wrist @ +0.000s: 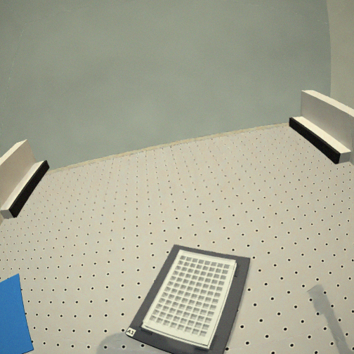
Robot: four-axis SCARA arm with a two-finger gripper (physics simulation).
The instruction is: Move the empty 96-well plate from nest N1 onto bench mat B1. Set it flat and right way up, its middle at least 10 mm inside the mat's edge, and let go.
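Note:
The white 96-well plate (192, 300) lies flat, wells up, in the dark grey nest (241, 285) at the lower middle of the wrist view. A small A1 label is at the nest's lower left corner. My gripper (162, 124) is open, with one finger at the far left and the other at the far right of the view. The fingers are high above the bench, and the plate shows below and between them, apart from both. A blue mat (14, 317) shows in part at the lower left edge; no label on it can be read.
The perforated bench top (150, 210) spreads under the nest, with its far edge running across the view below a grey-green wall or floor area. Shadows fall on the bench at the lower right and beside the nest's lower left corner.

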